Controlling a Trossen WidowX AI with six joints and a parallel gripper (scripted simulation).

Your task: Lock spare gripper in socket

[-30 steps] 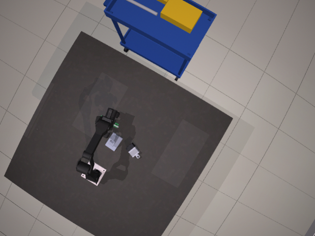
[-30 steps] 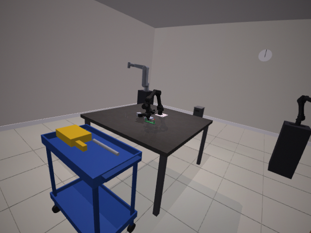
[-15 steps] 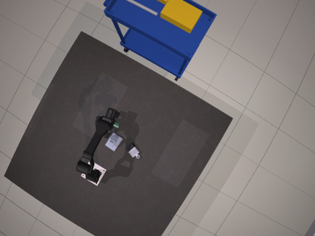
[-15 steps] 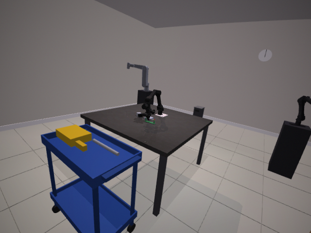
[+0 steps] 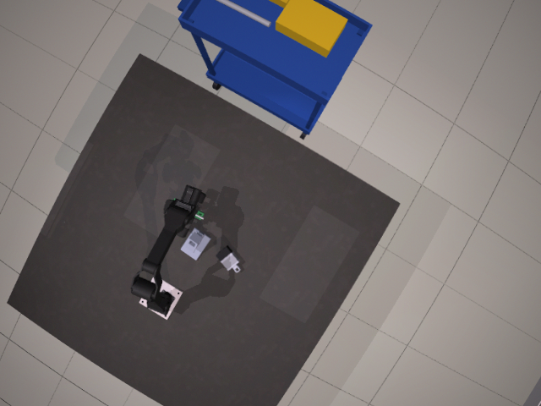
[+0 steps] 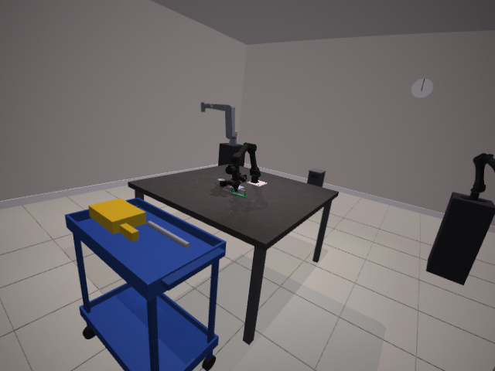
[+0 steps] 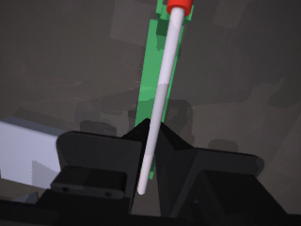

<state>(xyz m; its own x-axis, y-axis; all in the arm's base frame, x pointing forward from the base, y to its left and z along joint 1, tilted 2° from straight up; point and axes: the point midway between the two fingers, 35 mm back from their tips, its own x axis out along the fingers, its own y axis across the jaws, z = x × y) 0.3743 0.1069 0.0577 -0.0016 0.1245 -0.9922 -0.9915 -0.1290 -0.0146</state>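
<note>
Right now my gripper tip is 20 mm to the right of the green flat bracket. From my gripper tip the other things lie so: spare gripper (240 mm to the right, 70 mm behind); then grey mount (90 mm to the right, 80 mm behind, 30 mm above).
</note>
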